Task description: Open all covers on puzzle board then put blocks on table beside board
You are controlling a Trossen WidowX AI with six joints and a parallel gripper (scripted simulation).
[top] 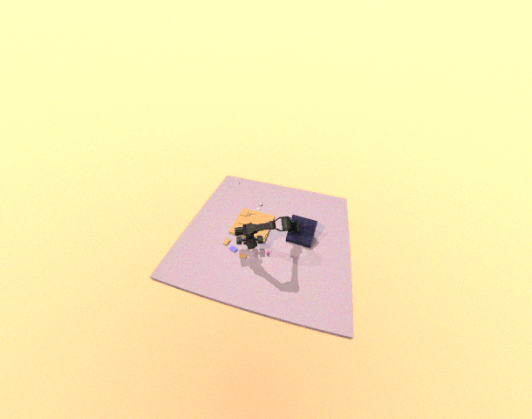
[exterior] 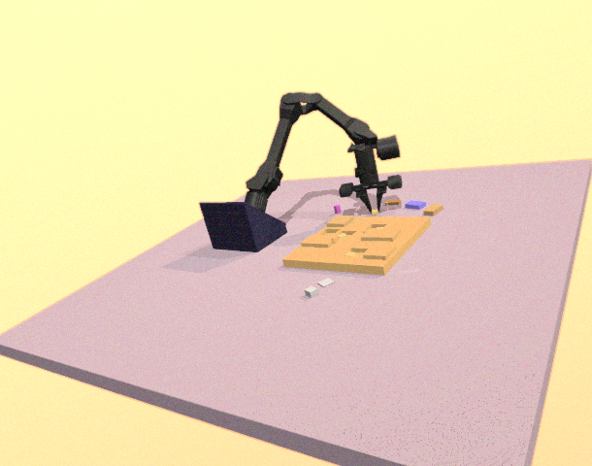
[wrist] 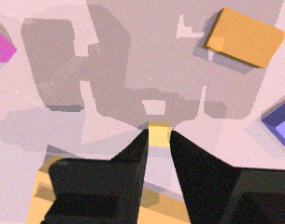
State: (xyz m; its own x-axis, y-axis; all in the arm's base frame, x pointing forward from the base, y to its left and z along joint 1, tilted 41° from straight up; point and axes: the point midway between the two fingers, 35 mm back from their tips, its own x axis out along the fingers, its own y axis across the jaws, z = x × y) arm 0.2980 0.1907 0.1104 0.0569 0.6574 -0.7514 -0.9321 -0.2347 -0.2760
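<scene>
Right now the blue block is 110 mm ahead of my gripper tip and 50 mm to the left of it. Round my gripper tip: magenta block (140 mm behind, 20 mm to the left, 10 mm above); then grey cube (60 mm ahead, 490 mm to the right).
</scene>
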